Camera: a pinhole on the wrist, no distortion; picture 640 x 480 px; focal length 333.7 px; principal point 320.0 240.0 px. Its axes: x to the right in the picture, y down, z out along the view. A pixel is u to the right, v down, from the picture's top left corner.
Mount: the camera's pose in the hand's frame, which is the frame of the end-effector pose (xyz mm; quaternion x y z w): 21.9 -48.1 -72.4 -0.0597 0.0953 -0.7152 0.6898
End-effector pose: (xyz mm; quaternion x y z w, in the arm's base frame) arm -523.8 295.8 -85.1 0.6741 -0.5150 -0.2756 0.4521
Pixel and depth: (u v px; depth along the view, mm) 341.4 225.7 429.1
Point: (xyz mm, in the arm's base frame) -741.5 97.8 -316.9
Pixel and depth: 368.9 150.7 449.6
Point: -789.9 177.9 -376.2
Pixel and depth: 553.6 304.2 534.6
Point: -593.5 -20.0 -649.0
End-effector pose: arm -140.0 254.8 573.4 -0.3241 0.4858 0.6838 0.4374
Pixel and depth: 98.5 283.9 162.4
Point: -220.9 352.6 548.3
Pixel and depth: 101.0 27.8 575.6
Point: -353.5 710.3 1046.4
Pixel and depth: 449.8 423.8 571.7
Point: -44.7 810.3 198.8
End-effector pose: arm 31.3 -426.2 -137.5 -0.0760 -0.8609 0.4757 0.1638
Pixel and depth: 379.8 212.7 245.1
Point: -76.1 -600.9 -121.4
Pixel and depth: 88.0 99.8 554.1
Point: -102.0 -703.9 -681.4
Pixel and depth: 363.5 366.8 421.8
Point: -322.1 -658.7 -119.9
